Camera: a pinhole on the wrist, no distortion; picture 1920 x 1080 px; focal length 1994.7 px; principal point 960.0 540.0 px. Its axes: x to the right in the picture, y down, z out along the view. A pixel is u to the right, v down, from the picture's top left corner.
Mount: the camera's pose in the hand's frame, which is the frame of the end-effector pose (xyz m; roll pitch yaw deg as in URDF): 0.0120 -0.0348 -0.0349 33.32 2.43 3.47
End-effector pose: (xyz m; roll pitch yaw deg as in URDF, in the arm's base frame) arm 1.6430 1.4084 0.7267 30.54 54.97 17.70
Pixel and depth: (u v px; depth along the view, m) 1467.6 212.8 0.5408
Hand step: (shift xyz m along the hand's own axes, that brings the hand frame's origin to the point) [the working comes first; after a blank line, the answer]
In the camera's frame: 0.1376 -0.0887 0.5408

0.1888 -0.3960 0.3621
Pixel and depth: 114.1 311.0 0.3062
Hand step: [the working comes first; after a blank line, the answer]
In the camera's frame: -0.1299 -0.0352 0.3062

-0.0955 -0.2393 0.2069
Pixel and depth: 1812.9 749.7 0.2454
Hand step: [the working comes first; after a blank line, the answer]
In the camera's frame: 0.1049 0.0258 0.2454

0.1328 -0.1409 0.1797
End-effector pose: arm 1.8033 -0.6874 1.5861 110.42 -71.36 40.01
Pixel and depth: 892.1 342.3 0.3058
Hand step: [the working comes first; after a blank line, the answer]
In the camera's frame: -0.0104 -0.0303 0.3058

0.0234 -0.2278 0.2042
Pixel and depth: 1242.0 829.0 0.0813
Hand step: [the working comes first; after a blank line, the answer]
In the camera's frame: 0.0115 0.0118 0.0813

0.0287 -0.0687 0.0390
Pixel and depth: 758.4 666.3 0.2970
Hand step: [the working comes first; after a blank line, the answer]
In the camera's frame: -0.0300 0.0188 0.2970

0.0019 -0.1831 0.2246
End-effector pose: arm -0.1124 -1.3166 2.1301 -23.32 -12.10 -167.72
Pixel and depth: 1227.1 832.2 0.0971
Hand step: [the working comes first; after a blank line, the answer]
In the camera's frame: 0.0130 0.0142 0.0971

0.0312 -0.0752 0.0534
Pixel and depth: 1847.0 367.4 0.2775
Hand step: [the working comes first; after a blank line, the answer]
In the camera's frame: 0.1234 -0.0240 0.2775

0.1548 -0.1990 0.1784
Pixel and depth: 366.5 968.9 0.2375
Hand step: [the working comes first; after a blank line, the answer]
In the camera's frame: -0.0707 0.0511 0.2375

-0.0436 -0.1261 0.1944
